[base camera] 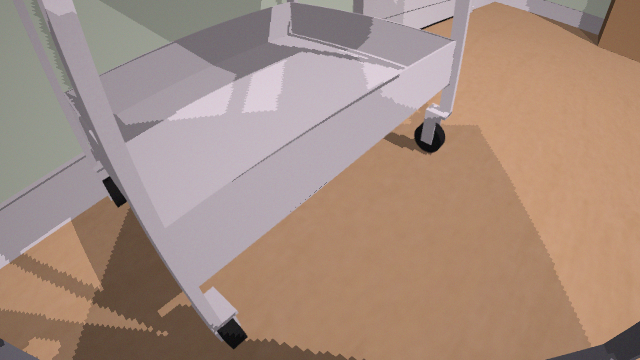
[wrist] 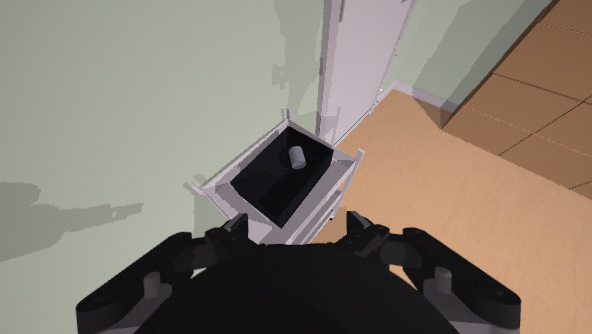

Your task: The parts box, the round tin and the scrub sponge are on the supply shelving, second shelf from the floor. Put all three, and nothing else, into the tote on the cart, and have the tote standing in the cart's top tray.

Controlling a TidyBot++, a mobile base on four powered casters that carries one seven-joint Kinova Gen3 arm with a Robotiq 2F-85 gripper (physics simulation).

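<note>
The black tote (wrist: 267, 202) stands in the top tray (wrist: 220, 197) of the light grey cart in the wrist view. A grey-blue cylinder, which looks like the round tin (wrist: 297, 157), lies inside the tote near its far end. My gripper (wrist: 297, 223) is open and empty, and is above and back from the tote. The parts box, the scrub sponge and the supply shelving do not show in either view. Part of the tote's inside is in deep shadow.
The cart's lower tray (base camera: 300, 135) is close in the base camera view, with black casters (base camera: 430, 137) under its corners. A green wall (wrist: 125, 100) runs behind the cart. A pale door (wrist: 362, 60) and stacked brown boxes (wrist: 530, 100) stand farther back.
</note>
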